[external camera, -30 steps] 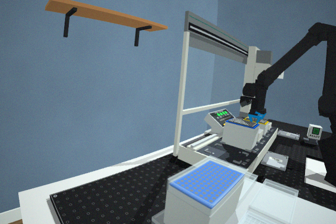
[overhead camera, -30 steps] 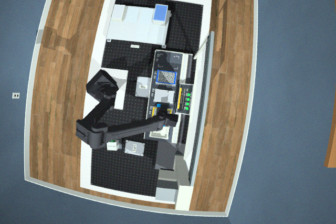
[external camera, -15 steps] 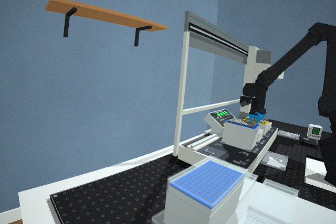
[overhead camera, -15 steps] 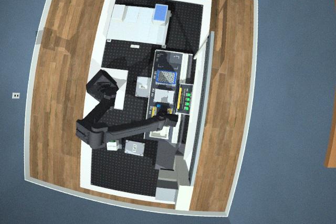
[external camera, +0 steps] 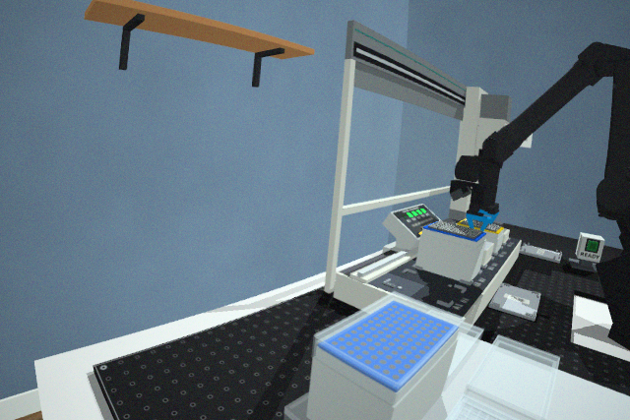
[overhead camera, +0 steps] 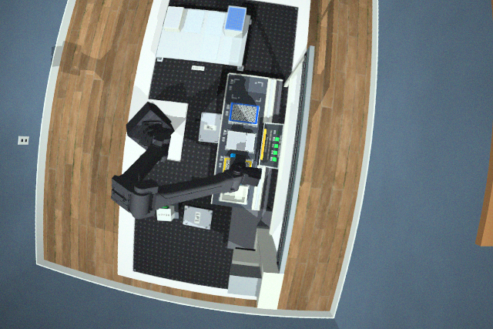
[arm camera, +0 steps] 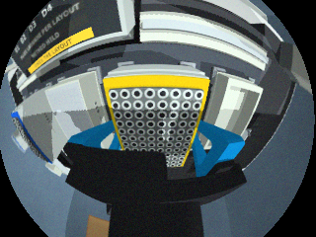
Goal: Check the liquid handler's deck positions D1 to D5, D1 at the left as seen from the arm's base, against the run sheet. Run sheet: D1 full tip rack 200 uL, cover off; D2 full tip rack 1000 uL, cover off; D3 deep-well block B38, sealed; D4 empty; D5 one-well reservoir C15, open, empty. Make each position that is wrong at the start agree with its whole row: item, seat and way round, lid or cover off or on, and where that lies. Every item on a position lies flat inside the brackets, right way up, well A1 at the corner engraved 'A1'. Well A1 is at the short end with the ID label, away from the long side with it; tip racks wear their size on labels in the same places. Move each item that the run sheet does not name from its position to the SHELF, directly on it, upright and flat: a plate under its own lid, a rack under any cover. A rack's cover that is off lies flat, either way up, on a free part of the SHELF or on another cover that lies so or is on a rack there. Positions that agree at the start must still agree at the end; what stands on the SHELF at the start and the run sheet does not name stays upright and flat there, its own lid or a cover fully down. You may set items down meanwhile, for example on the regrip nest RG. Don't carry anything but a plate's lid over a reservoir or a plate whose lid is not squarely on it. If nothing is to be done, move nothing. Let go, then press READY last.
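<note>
My gripper is now 2 cm short of the white deep-well block, 12 cm to the right of it and 1 cm above it. From my hand the other things lie so: white reservoir (2 cm behind, 12 cm to the right, 2 cm below); blue-rimmed tip rack (3 cm ahead, 24 cm to the left, 3 cm above); yellow-rimmed tip rack (1 cm behind, 1 cm above).
</note>
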